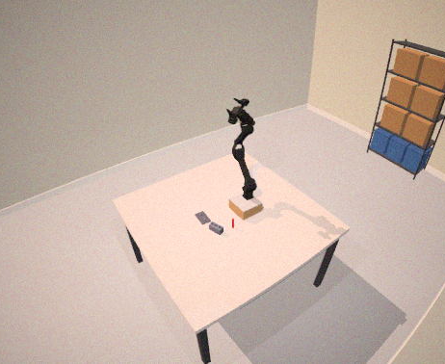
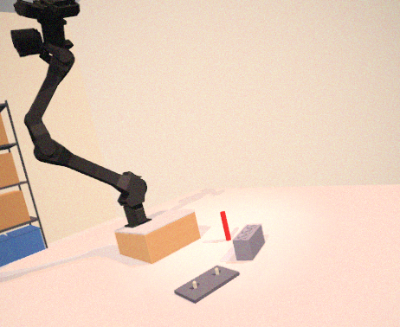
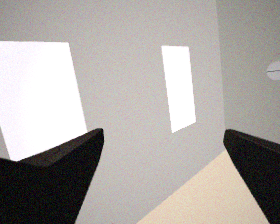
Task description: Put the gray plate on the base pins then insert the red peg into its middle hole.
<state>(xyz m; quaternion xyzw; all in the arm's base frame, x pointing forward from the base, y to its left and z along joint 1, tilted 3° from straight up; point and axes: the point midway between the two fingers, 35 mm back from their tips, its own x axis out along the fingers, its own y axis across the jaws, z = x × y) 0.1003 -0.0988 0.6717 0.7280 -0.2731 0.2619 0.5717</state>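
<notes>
My gripper tip is 74 cm above the gray plate, 25 cm short of it and 23 cm to the right of it. Also, from my gripper tip: red peg 74 cm below, 26 cm to the left, 13 cm ahead; dark base 77 cm below, 27 cm ahead, 7 cm to the left.
</notes>
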